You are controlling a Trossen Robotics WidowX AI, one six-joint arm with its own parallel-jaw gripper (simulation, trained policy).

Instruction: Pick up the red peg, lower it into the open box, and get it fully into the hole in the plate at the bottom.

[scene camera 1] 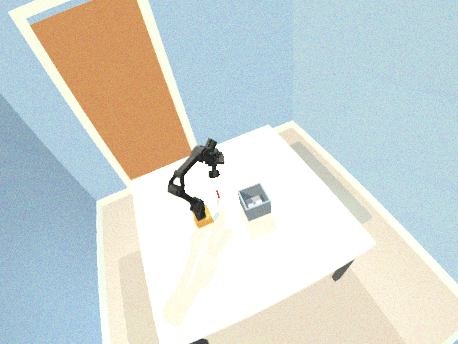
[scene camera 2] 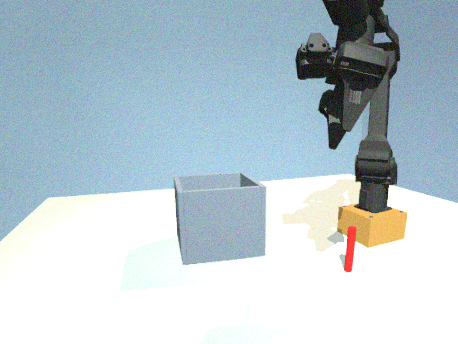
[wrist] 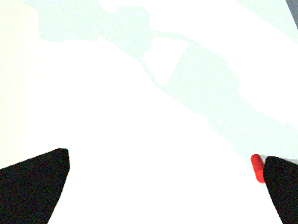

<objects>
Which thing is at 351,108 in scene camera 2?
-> The gripper.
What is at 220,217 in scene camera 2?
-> A grey box.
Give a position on a grey box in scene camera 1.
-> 244,194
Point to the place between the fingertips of the gripper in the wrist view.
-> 169,163
</objects>
